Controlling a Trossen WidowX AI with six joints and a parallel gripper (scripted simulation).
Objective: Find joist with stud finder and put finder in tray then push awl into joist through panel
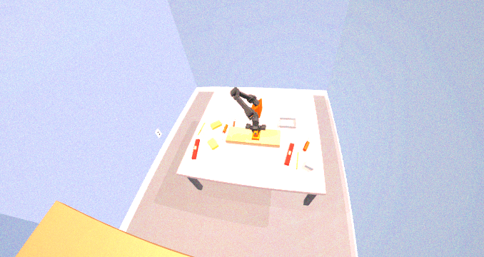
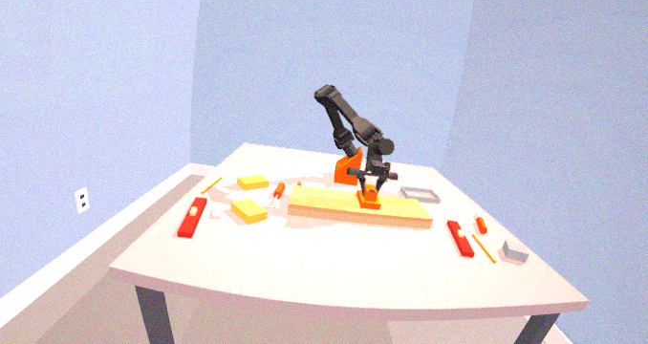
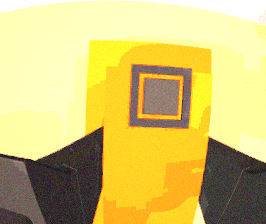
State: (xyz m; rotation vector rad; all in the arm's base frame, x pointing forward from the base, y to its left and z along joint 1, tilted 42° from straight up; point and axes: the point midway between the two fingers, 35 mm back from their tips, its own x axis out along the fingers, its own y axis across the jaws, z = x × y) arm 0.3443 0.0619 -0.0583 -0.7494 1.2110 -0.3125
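The grey-rimmed tray is 27 cm behind my gripper tip, 26 cm to the left of it and 5 cm below it. The rest, counted from my gripper tip: stud finder (2 cm above, 1 cm ahead); grey bracket (54 cm to the left, 16 cm ahead, 5 cm below).
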